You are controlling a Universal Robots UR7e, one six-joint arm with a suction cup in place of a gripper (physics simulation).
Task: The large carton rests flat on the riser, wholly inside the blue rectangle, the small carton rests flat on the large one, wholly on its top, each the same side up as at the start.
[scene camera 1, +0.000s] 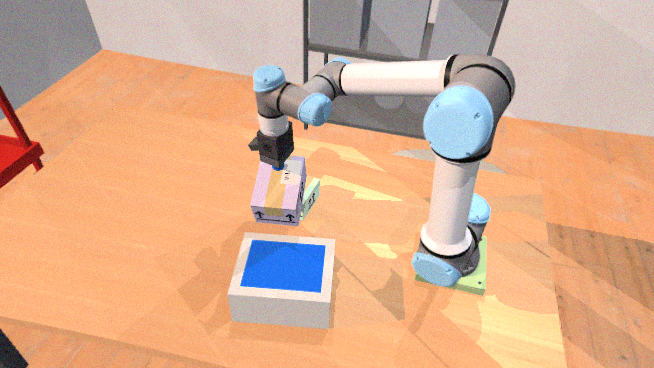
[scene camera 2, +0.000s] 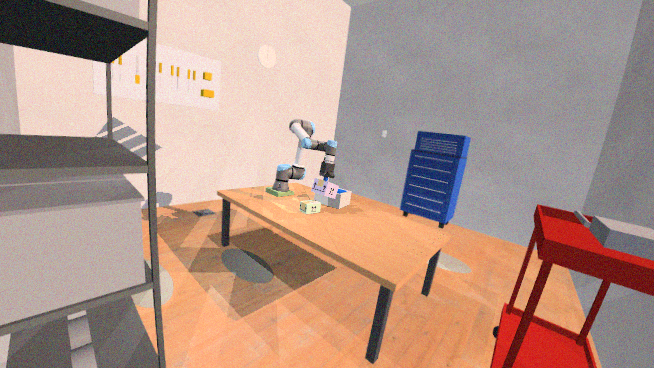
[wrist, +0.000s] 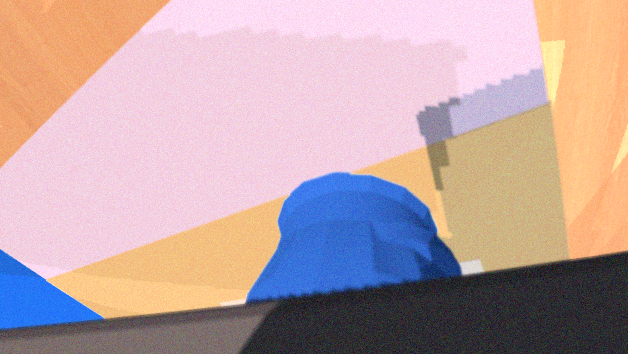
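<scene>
The large carton (scene camera 1: 267,192) (scene camera 2: 331,190) (wrist: 240,115), pink-lilac with a tan tape band, hangs in the air under my suction gripper (scene camera 1: 278,167) (scene camera 2: 326,178) (wrist: 350,230), which is shut on its top. It is tilted somewhat in scene camera 1, arrows pointing up. The small carton (scene camera 1: 311,197) (scene camera 2: 310,207), pale green, rests on the table behind the large one, partly hidden by it in scene camera 1. The pale grey riser (scene camera 1: 280,309) (scene camera 2: 340,201) stands on the table with the blue rectangle (scene camera 1: 284,267) (wrist: 30,300) on top, in front of the held carton in scene camera 1.
The wooden table (scene camera 1: 100,240) (scene camera 2: 380,240) carries the arm's green base plate (scene camera 1: 470,287) (scene camera 2: 280,191). A grey shelf rack (scene camera 1: 306,40) (scene camera 2: 152,200) stands behind the table. A red cart (scene camera 1: 20,160) (scene camera 2: 560,250) and a blue drawer cabinet (scene camera 2: 434,180) stand away from the table.
</scene>
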